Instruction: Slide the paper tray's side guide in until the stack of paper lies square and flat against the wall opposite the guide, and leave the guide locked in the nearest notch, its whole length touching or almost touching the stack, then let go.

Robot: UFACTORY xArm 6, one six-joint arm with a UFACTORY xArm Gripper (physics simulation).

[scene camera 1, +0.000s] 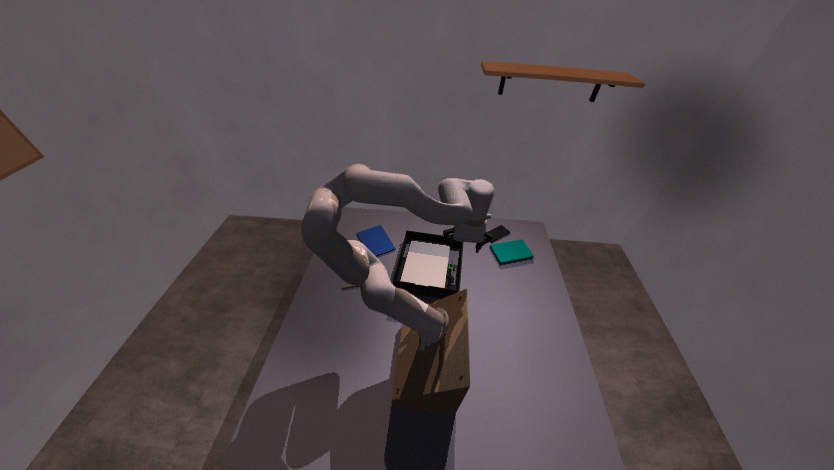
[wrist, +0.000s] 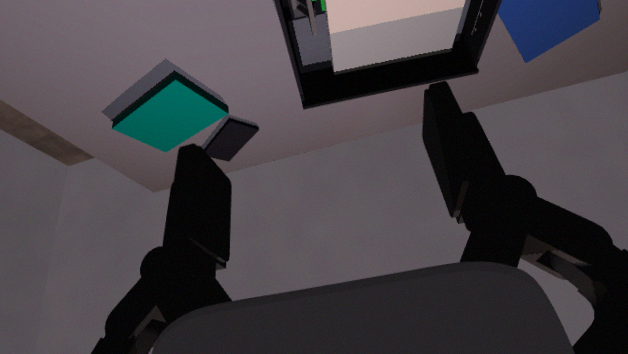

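Pixels of known places: gripper, fingertip midpoint: (scene camera 1: 464,248) (wrist: 314,137); arm's base, link origin: (scene camera 1: 434,325).
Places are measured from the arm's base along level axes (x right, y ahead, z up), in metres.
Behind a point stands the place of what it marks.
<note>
The black paper tray (scene camera 1: 434,237) {x -0.092, y 0.559, z -0.133 m} (wrist: 390,85) {x -0.092, y 0.559, z -0.124 m} lies on the table and shows cut off at the top of the wrist view. The white paper stack (scene camera 1: 426,268) {x -0.097, y 0.373, z -0.168 m} (wrist: 395,45) {x -0.109, y 0.514, z -0.168 m} lies flat inside, near the tray's left wall in the scene view. The side guide (scene camera 1: 451,271) {x 0.025, y 0.356, z -0.133 m} (wrist: 312,17) {x 0.025, y 0.406, z -0.133 m}, with green parts, is on the stack's other side. Its full length and its contact with the paper cannot be made out. My gripper (scene camera 1: 465,241) {x 0.054, y 0.230, z 0.171 m} (wrist: 314,137) {x 0.054, y 0.230, z 0.171 m} is open and empty, above and beyond the tray's far right corner in the scene view, apart from the guide.
A teal book (scene camera 1: 511,251) {x 0.325, y 0.613, z -0.194 m} (wrist: 170,115) {x 0.319, y 0.607, z -0.194 m} and a dark flat object (scene camera 1: 497,233) {x 0.250, y 0.748, z -0.204 m} (wrist: 232,139) {x 0.234, y 0.739, z -0.204 m} lie right of the tray in the scene view. A blue book (scene camera 1: 375,239) {x -0.416, y 0.534, z -0.204 m} (wrist: 552,27) {x -0.436, y 0.564, z -0.204 m} lies left. The arm's wooden base (scene camera 1: 449,361) {x 0.065, y -0.130, z 0.048 m} stands in front. A wall shelf (scene camera 1: 560,72) hangs behind.
</note>
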